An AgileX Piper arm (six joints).
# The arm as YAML. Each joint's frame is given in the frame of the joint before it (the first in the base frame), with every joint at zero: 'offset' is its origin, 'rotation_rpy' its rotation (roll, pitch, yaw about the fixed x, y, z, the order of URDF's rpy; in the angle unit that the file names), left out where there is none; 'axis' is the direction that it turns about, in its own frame. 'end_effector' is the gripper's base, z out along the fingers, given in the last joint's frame.
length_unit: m
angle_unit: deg
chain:
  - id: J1
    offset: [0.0, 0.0, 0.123]
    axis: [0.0, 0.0, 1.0]
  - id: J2
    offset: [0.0, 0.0, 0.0]
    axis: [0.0, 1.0, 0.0]
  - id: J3
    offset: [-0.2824, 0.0, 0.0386]
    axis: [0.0, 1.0, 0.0]
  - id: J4
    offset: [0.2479, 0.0, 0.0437]
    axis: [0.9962, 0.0, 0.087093]
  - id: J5
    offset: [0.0, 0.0, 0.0]
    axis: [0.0, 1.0, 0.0]
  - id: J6
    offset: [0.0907, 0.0, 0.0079]
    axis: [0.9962, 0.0, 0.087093]
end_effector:
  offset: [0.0, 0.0, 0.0]
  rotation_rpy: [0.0, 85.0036, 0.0]
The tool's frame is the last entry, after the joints.
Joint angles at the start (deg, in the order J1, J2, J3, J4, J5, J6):
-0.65 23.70 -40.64 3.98 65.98 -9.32
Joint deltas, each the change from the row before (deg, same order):
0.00 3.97 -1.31 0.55 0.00 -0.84
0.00 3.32 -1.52 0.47 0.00 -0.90
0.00 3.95 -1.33 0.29 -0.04 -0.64
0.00 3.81 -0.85 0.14 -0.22 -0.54
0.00 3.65 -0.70 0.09 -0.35 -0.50
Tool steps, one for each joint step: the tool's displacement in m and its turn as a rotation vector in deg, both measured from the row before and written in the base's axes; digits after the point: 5 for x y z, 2 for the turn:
0.01293 0.00065 0.00303 -0.05 2.60 0.79
0.01099 0.00056 0.00404 -0.14 1.73 0.81
0.01386 0.00026 0.00155 -0.10 2.53 0.56
0.01397 0.00003 -0.00148 -0.16 2.70 0.44
0.01364 -0.00005 -0.00278 -0.16 2.56 0.39

